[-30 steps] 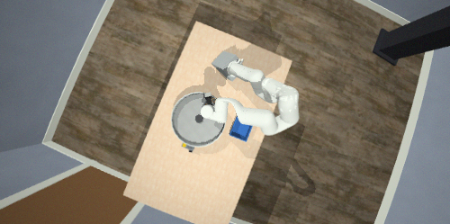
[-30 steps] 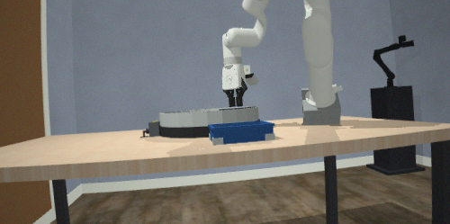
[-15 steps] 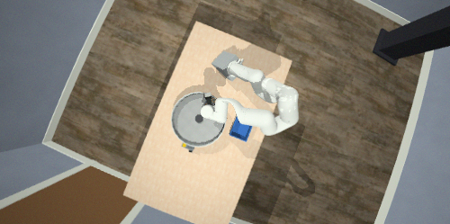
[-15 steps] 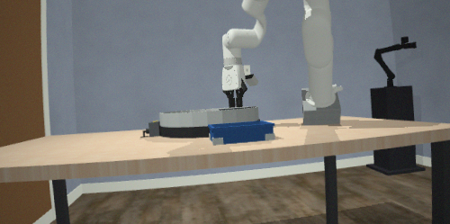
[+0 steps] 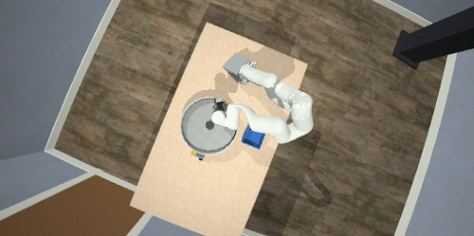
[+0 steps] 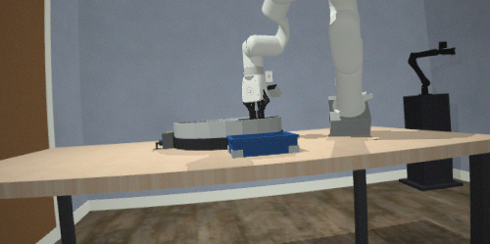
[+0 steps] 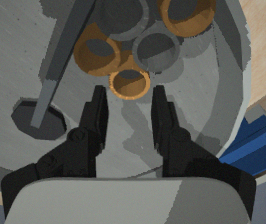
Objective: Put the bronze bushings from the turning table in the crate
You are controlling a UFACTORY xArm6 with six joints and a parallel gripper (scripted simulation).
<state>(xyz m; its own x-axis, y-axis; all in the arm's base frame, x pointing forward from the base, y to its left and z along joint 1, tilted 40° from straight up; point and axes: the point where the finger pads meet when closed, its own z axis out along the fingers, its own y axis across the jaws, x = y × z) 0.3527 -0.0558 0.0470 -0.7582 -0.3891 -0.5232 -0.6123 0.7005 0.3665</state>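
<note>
Right now my hand is 290 mm to the right of the blue crate, 80 mm above it and 20 mm short of it. Round my hand: grey turning table (110 mm ahead, 50 mm to the right, 50 mm below).
</note>
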